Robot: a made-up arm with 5 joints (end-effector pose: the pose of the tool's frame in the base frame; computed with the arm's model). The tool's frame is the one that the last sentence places.
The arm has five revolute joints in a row. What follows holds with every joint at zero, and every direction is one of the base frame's. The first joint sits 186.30 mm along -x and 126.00 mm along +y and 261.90 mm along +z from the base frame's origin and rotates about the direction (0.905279, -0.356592, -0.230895), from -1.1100 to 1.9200 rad. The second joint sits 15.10 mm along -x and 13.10 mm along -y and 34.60 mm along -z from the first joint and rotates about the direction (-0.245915, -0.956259, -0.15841), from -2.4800 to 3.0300 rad. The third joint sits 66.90 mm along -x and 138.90 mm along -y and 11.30 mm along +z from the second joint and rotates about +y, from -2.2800 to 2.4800 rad. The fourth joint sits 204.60 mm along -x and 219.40 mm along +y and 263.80 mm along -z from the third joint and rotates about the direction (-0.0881, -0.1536, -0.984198), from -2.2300 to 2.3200 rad. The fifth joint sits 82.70 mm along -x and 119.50 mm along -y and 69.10 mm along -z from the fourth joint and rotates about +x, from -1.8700 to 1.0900 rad. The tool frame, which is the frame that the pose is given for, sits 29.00 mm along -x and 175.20 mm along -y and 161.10 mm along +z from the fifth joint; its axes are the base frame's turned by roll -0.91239, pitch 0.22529 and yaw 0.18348 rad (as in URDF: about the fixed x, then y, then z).
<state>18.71 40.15 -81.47 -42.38 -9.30</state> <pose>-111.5 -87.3 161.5 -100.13 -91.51 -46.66</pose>
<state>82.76 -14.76 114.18 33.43 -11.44</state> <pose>-336.1 -299.4 245.5 -17.26 46.56 90.98</pose>
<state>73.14 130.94 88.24 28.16 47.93</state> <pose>-6.7 715.3 -76.3 54.97 -31.87 -81.44</pose>
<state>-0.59 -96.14 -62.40 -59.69 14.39</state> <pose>-316.1 22.5 0.4 9.72 1.68 77.77</pose>
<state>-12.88 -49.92 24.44 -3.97 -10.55</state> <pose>-421.9 -115.9 542.0 -42.11 72.40 64.47</pose>
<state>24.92 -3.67 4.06 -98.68 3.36</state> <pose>-130.4 239.7 -0.9 -19.84 -46.05 98.92</pose>
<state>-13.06 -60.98 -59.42 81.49 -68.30</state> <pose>-511.7 308.7 197.0 -90.77 89.88 -41.30</pose>
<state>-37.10 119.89 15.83 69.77 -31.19</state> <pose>-15.4 -130.0 -205.8 -43.25 -53.84 -90.35</pose>
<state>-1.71 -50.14 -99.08 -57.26 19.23</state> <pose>-5.9 -51.4 80.9 -46.58 -53.24 52.23</pose>
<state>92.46 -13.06 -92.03 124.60 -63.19</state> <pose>-72.0 299.6 506.9 106.03 71.22 -34.72</pose>
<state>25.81 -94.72 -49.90 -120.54 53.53</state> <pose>-327.9 528.3 65.5 74.42 -27.34 137.16</pose>
